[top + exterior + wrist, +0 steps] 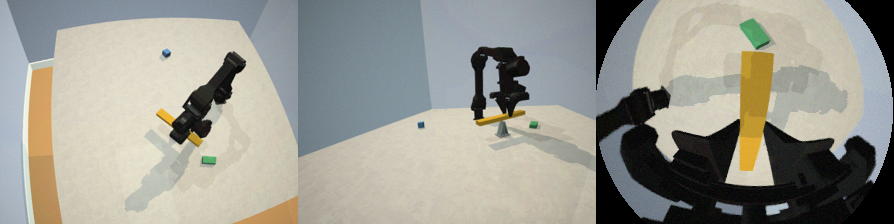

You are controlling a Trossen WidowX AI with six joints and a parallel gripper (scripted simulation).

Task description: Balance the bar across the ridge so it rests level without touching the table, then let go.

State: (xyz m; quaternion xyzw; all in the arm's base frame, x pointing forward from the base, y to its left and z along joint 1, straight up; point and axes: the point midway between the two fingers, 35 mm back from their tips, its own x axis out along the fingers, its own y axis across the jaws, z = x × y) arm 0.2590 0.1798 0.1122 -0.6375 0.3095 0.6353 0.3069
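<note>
My gripper tip is now 20 mm to the left of the yellow bar and 20 mm short of it. Round my gripper tip: blue cube 490 mm to the right, 60 mm below, 50 mm behind; green block 130 mm to the left, 100 mm behind, 70 mm below.
</note>
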